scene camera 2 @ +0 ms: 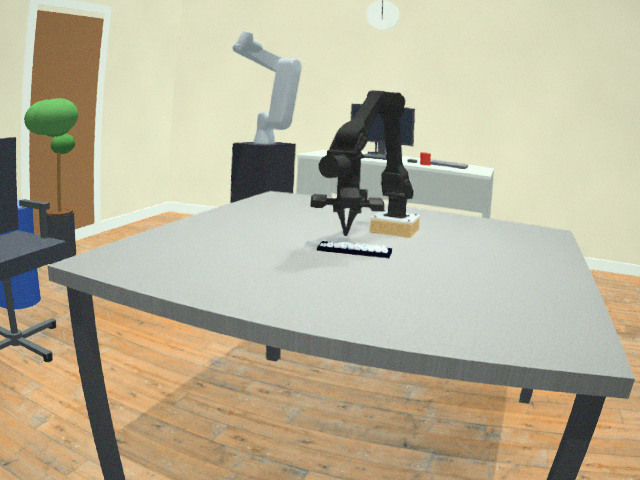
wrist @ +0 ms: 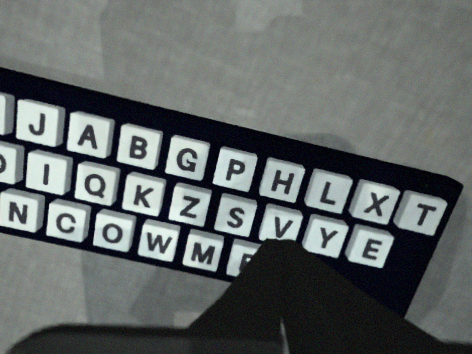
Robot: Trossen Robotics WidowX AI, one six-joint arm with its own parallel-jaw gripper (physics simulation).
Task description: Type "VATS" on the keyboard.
Scene:
my gripper: scene camera 2; wrist
same spot on my gripper: (wrist: 283, 281) = (scene camera 2: 345, 230)

